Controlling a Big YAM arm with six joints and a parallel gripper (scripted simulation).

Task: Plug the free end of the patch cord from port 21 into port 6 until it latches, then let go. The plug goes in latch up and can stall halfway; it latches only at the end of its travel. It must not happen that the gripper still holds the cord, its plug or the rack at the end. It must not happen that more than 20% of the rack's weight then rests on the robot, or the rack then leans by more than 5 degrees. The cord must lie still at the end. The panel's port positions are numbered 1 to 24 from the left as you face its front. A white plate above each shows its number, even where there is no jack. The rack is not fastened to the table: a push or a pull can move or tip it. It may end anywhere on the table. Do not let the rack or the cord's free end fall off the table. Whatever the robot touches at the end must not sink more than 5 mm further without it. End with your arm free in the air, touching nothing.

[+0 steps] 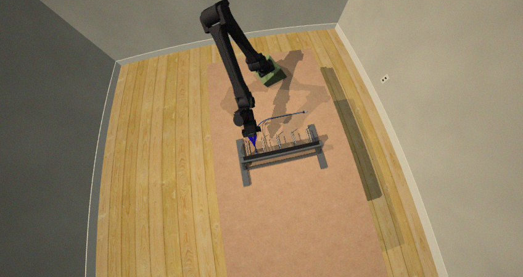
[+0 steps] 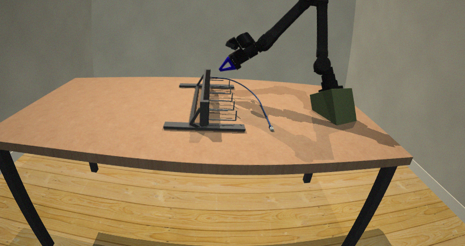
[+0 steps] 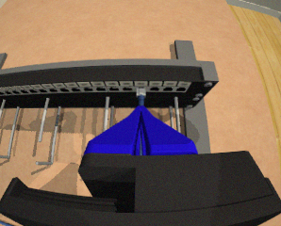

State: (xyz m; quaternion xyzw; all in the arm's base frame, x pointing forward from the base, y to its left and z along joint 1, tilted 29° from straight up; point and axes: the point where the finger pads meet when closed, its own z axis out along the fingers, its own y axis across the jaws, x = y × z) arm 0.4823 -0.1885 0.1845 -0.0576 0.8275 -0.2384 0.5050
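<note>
My gripper is now 12 cm past the plug, 42 cm to the right of it and 12 cm above it.
</note>
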